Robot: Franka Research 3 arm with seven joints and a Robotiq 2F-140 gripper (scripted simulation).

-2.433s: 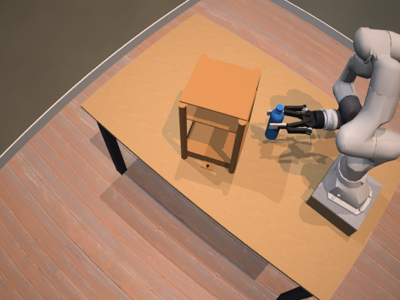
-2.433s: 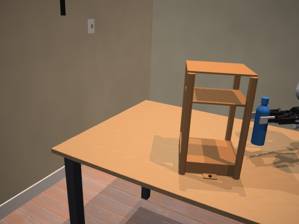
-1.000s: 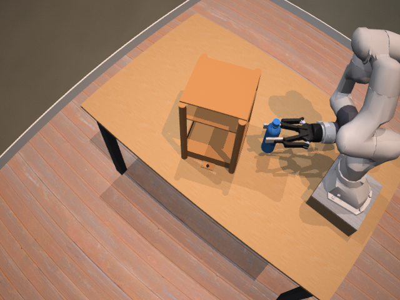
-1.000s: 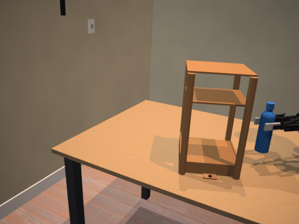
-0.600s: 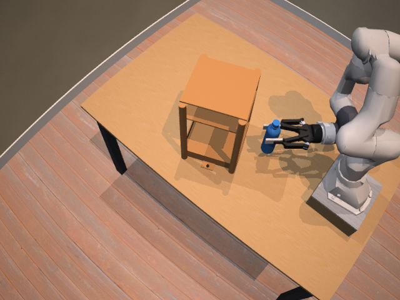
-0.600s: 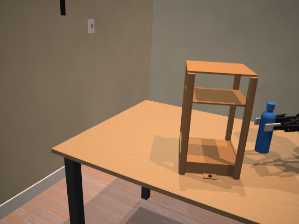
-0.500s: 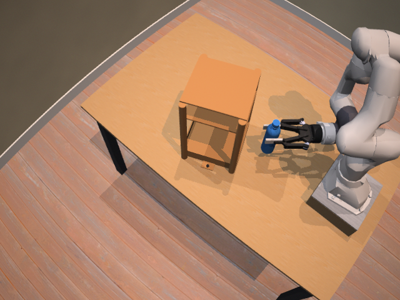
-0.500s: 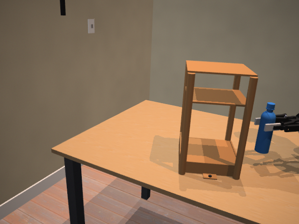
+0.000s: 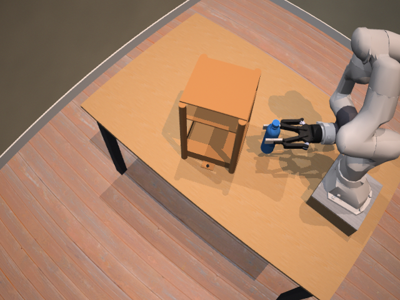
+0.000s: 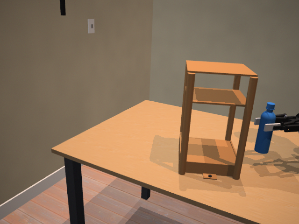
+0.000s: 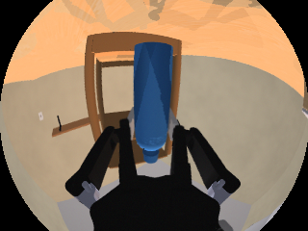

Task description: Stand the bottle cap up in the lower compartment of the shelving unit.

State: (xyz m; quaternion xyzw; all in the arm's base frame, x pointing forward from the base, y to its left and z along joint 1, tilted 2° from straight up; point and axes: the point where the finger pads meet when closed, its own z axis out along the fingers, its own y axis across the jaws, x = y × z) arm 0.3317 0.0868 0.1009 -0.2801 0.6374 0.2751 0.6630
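Right now the shelving unit is 19 cm ahead of my hand, 9 cm to the left of it and 1 cm above it.
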